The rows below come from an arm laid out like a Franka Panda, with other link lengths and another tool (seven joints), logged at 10 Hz.
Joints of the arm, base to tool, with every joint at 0 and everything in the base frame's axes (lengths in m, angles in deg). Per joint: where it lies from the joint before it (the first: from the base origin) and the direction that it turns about. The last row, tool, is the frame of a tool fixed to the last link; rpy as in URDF.
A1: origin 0 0 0.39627 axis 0 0 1
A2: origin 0 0 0 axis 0 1 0
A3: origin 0 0 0.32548 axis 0 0 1
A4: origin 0.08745 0 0 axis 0 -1 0
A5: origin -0.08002 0 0.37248 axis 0 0 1
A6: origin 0 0 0 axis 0 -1 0
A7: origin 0.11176 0 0 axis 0 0 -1
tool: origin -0.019 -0.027 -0.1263 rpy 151.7 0 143.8
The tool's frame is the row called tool.
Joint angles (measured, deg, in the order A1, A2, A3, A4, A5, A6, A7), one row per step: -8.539, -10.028, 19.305, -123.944, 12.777, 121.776, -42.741; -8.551, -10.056, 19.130, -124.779, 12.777, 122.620, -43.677; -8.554, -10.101, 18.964, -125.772, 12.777, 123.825, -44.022; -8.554, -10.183, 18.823, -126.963, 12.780, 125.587, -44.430; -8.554, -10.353, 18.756, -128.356, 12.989, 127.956, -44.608; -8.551, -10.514, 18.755, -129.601, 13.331, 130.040, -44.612; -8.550, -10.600, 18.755, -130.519, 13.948, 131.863, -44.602; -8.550, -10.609, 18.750, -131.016, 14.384, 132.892, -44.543; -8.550, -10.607, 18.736, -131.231, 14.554, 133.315, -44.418
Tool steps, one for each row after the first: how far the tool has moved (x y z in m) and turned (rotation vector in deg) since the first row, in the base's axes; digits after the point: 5 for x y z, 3 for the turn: -0.00043, -0.00272, -0.00496, -0.155, -0.188, 0.565; -0.00118, -0.00558, -0.01036, -0.253, -0.502, 0.508; -0.00176, -0.00850, -0.01584, -0.369, -1.215, 0.449; -0.00258, -0.01101, -0.02097, -0.314, -2.354, 0.042; -0.00378, -0.01270, -0.02557, -0.142, -3.306, -0.492; -0.00433, -0.01399, -0.02869, 0.300, -4.210, -1.145; -0.00458, -0.01480, -0.03064, 0.631, -4.683, -1.627; -0.00477, -0.01528, -0.03158, 0.773, -4.847, -1.933
